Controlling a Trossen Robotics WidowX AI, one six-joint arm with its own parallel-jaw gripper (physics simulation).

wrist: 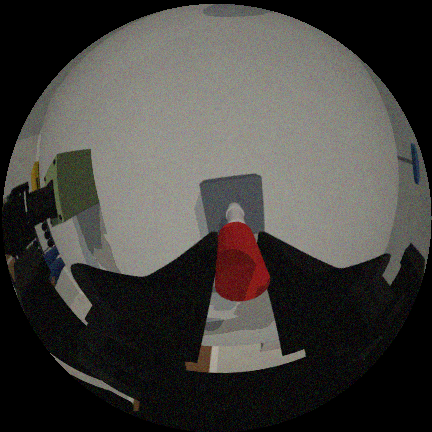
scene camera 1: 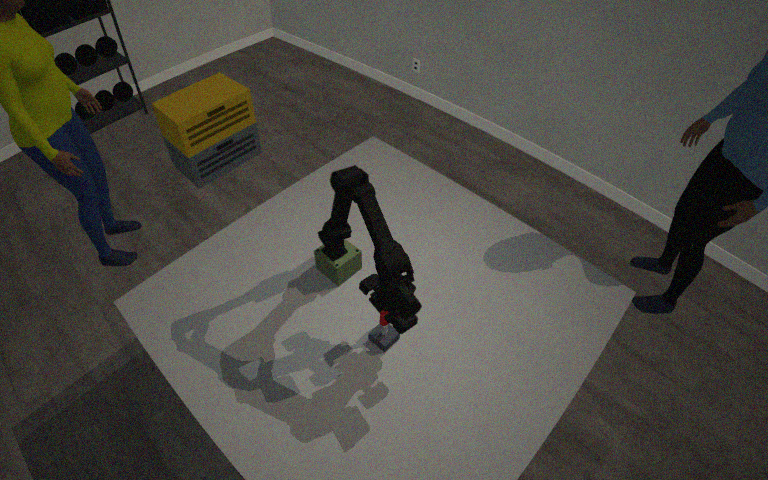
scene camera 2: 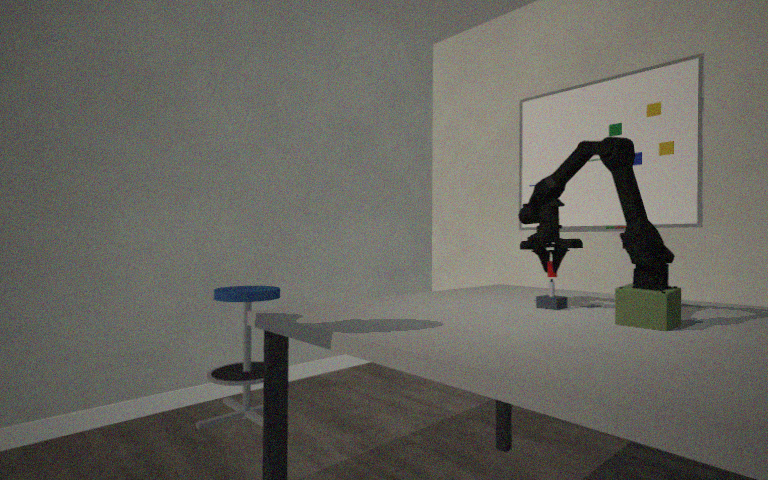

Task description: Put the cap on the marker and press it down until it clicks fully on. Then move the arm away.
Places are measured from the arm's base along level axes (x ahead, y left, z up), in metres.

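Where they show: gripper, between the fingertips: (wrist: 237, 238) (scene camera 1: 386, 318) (scene camera 2: 550, 272); arm's base, origin of its link: (wrist: 50, 199) (scene camera 1: 334, 251) (scene camera 2: 651, 287).
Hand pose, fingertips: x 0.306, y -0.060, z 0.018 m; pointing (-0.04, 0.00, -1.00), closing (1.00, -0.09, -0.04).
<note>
Things, the pixels of their top centre, and the offset from my fingertips.
- red cap, centre of its top: (wrist: 240, 286) (scene camera 1: 384, 313) (scene camera 2: 552, 261) 0.000 m ahead, 0.007 m right, 0.035 m up
- light-coloured marker, centre of its top: (wrist: 236, 232) (scene camera 2: 551, 278) 0.001 m ahead, 0.006 m right, 0.019 m down
- dark grey block, centre of its top: (wrist: 233, 209) (scene camera 1: 384, 333) (scene camera 2: 551, 296) 0.001 m ahead, 0.006 m right, 0.075 m down
The red cap (scene camera 1: 384, 318) (scene camera 2: 551, 268) (wrist: 242, 260) is between the fingers of my gripper (scene camera 2: 551, 264) (wrist: 237, 238), which is shut on it. The cap is about upright. The light-coloured marker (scene camera 2: 552, 288) (wrist: 235, 214) stands upright in a dark grey block (scene camera 1: 384, 337) (scene camera 2: 551, 302) (wrist: 231, 192) on the table. In scene camera 2 the cap's lower end is right above the marker's narrow tip, with a very small gap or none. In the wrist view the cap hides the tip, so I cannot tell whether they touch.
The arm's green base block (scene camera 1: 338, 263) (scene camera 2: 647, 308) (wrist: 77, 185) is on the white table (scene camera 1: 481, 362) (scene camera 2: 424, 356) (wrist: 225, 100). A blue stool (scene camera 2: 246, 293) stands beyond the table. Two people (scene camera 1: 39, 84) (scene camera 1: 699, 203) stand beside the table, and yellow and grey crates (scene camera 1: 206, 113) are on the floor.
</note>
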